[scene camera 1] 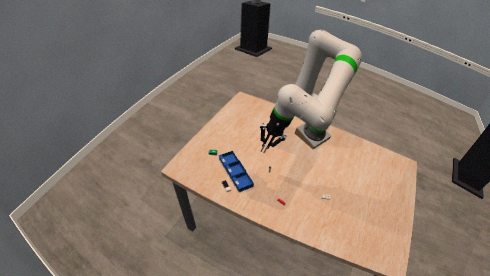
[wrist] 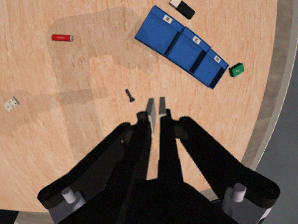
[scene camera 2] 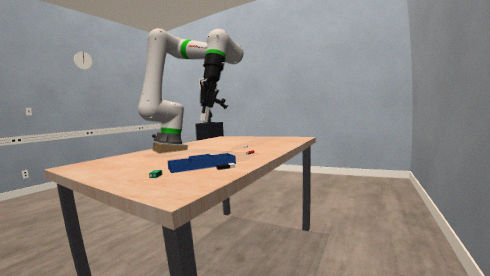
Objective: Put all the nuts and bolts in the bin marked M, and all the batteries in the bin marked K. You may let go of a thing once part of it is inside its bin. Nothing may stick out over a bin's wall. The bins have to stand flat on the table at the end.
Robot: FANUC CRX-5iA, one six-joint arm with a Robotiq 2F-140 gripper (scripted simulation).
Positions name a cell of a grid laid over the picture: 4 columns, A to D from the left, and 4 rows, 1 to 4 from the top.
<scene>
A joined blue bins shows in scene camera 1 (B3), in the wrist view (C1) and in scene camera 2 (B3).
</scene>
